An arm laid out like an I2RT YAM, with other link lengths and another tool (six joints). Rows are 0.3 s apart.
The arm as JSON. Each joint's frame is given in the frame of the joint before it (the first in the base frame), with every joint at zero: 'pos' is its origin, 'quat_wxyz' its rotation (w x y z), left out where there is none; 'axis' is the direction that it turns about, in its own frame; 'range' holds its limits. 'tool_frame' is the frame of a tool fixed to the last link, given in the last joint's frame.
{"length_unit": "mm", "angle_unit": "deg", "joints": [
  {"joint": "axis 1", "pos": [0.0, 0.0, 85.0], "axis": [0.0, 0.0, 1.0], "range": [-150.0, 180.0]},
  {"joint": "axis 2", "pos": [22.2, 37.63, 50.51], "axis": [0.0, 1.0, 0.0], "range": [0.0, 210.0]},
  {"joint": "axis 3", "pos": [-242.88, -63.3, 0.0], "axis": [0.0, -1.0, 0.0], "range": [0.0, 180.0]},
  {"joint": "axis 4", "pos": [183.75, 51.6, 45.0], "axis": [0.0, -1.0, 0.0], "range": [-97.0, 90.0]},
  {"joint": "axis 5", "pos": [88.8, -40.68, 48.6], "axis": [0.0, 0.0, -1.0], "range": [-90.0, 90.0]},
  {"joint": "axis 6", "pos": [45.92, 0.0, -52.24], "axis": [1.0, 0.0, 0.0], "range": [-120.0, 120.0]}
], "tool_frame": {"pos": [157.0, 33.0, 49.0], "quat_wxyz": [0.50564, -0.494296, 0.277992, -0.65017]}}
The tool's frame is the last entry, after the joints.
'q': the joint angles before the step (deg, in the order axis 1, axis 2, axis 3, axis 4, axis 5, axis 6). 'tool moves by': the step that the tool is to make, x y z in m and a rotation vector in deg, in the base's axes. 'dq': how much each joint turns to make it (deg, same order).
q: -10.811, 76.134, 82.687, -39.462, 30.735, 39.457
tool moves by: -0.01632, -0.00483, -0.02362, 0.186, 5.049, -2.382
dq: 0.000, -0.461, -1.428, -4.505, 2.381, 0.904
